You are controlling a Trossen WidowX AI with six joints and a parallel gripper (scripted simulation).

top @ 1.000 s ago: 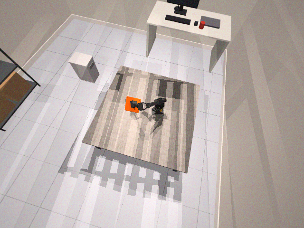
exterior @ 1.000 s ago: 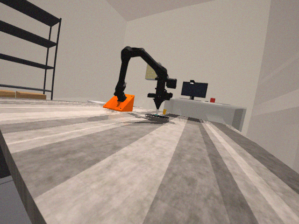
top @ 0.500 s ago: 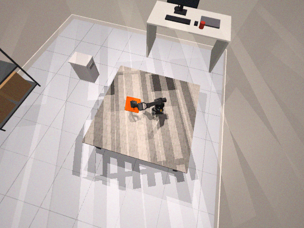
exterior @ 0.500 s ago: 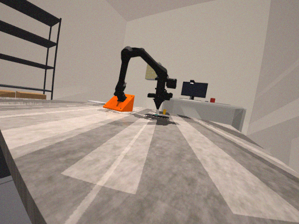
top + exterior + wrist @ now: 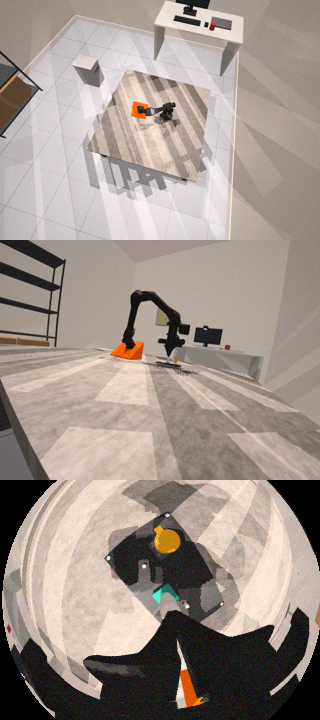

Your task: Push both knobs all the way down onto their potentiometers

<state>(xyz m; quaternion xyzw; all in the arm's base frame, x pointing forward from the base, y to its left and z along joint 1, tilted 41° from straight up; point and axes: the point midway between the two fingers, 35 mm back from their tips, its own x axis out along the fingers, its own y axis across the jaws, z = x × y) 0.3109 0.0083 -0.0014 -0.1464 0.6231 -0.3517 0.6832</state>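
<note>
Now: the white knob 20 mm below my gripper tip. The rest, counted from my gripper tip: orange knob 60 mm ahead, 20 mm to the right, 10 mm below.
</note>
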